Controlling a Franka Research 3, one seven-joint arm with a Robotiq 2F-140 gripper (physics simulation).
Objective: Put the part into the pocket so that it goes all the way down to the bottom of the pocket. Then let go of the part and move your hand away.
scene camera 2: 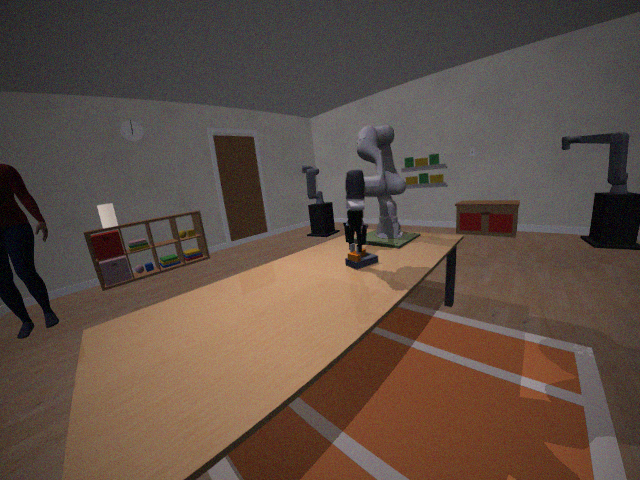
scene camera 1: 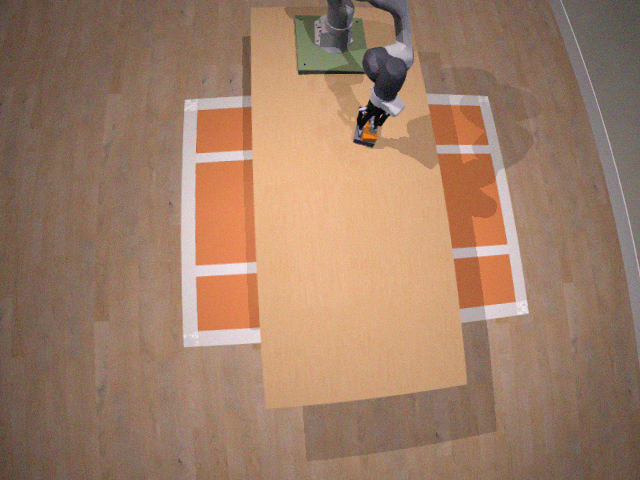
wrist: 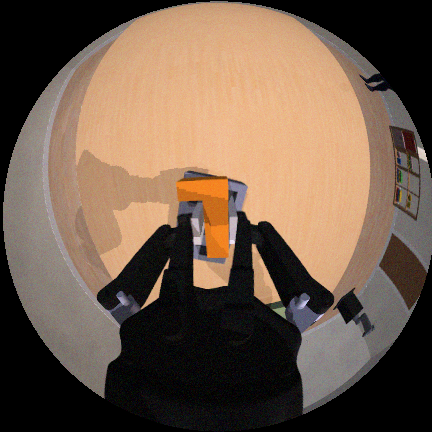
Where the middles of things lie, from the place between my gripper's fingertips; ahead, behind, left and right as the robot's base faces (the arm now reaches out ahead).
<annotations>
Right now my hand is 20 mm to the right of the orange L-shaped part (wrist: 213, 191), 20 mm below it and 10 mm past it. Also, from my hand: pocket block (wrist: 237, 189): 20 mm to the left, 20 mm below, 20 mm behind.
</annotations>
